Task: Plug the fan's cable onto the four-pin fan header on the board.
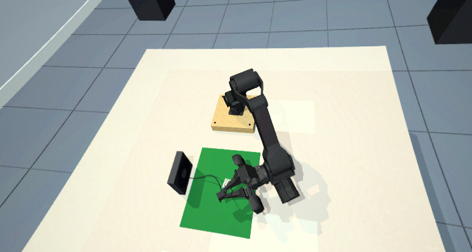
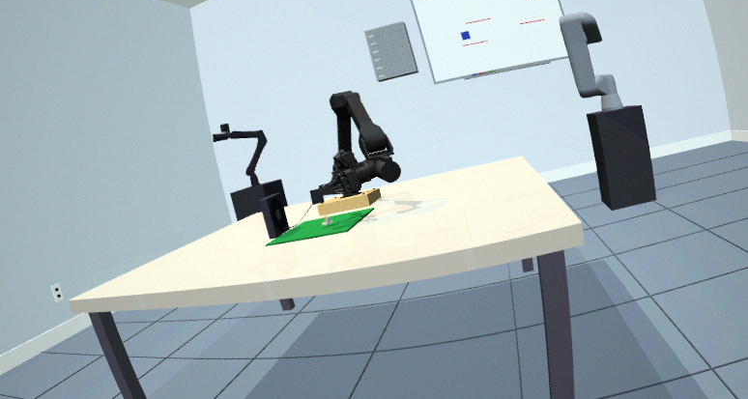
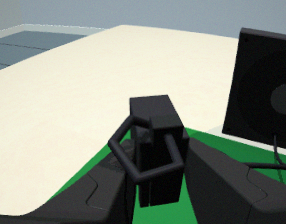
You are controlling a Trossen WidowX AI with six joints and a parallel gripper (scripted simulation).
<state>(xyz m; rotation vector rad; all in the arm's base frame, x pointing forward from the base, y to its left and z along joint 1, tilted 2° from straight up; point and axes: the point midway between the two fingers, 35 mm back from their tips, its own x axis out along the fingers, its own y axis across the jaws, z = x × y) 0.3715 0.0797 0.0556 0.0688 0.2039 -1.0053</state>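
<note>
The white four-pin fan header lies 60 mm behind my gripper tip, 20 mm to the right of it and 100 mm below it. Also, from my gripper tip: green board (50 mm behind, 40 mm to the right, 110 mm below); then black plug (10 mm below); then black fan (60 mm behind, 180 mm to the right, 40 mm below).
</note>
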